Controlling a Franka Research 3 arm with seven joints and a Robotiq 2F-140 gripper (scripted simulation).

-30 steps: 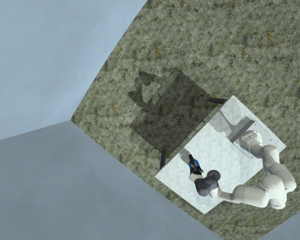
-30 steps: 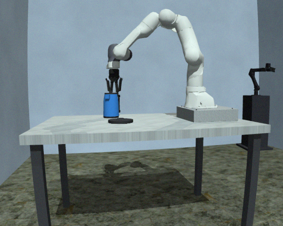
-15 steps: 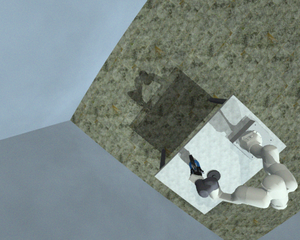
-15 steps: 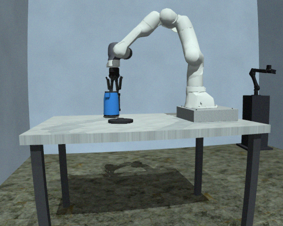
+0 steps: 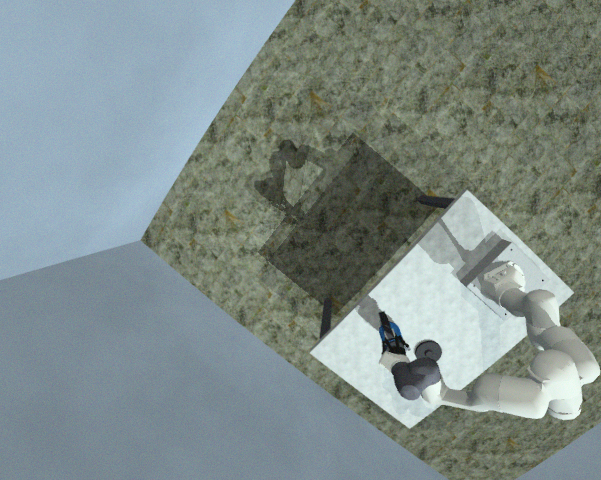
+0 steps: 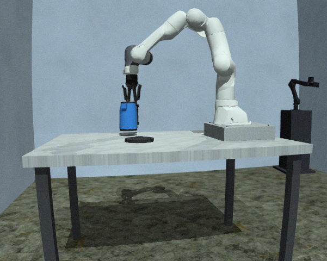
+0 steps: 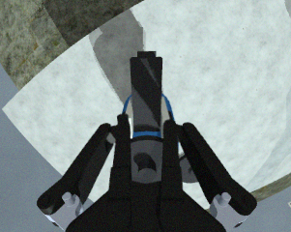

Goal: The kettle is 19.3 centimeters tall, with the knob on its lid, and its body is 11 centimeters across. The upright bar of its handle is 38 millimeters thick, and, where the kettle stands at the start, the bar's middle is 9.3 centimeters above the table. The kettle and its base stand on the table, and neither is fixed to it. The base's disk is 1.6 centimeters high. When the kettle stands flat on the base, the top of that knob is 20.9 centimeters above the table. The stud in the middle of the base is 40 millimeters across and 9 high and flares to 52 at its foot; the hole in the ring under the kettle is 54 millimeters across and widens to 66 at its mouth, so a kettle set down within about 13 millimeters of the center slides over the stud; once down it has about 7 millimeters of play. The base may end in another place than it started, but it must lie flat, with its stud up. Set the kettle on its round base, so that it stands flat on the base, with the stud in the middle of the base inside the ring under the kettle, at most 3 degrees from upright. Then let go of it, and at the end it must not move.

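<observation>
Now: the blue kettle 5 cm below my hand, 3 cm to the left of it and 1 cm ahead of it. Round my hand: black round base 34 cm to the left, 17 cm below, 6 cm behind.
</observation>
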